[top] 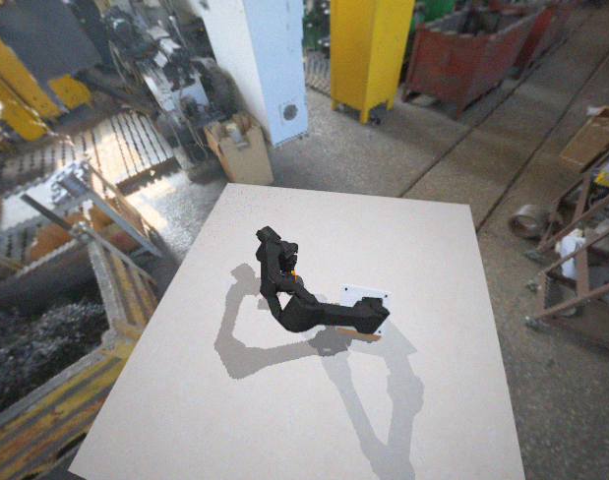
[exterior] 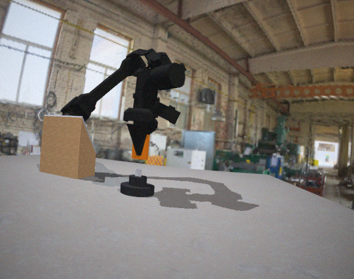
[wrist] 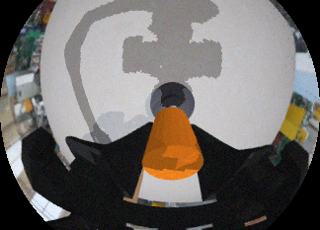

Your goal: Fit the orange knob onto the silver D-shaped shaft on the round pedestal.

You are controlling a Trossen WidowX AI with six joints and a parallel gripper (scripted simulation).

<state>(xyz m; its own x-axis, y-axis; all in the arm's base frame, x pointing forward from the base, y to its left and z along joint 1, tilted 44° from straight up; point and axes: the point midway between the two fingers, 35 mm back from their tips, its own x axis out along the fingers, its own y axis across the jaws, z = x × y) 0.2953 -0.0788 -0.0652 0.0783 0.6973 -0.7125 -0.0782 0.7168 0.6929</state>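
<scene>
Right now my gripper tip is 6 cm above the black round pedestal. Also, from my gripper tip: orange knob: 3 cm above.
</scene>
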